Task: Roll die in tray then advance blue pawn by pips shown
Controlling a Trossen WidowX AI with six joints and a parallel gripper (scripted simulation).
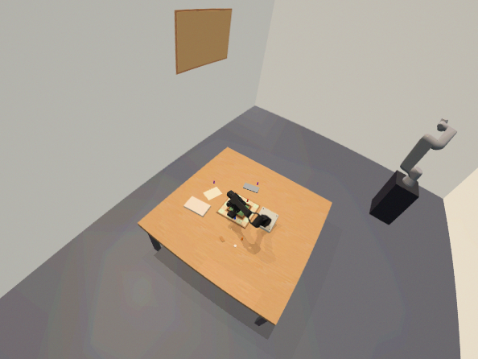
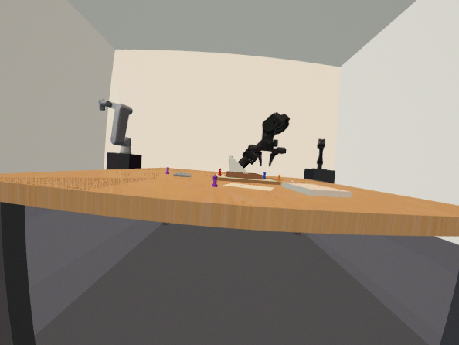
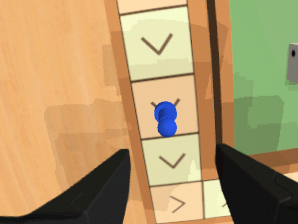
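My gripper tip is 5 cm above the blue pawn. The rest, counted from my gripper tip: green tray 11 cm to the right, 7 cm below, 3 cm ahead; then white die 10 cm to the right, 5 cm below, 3 cm ahead; then orange pawn 16 cm behind, 12 cm to the left, 6 cm below.
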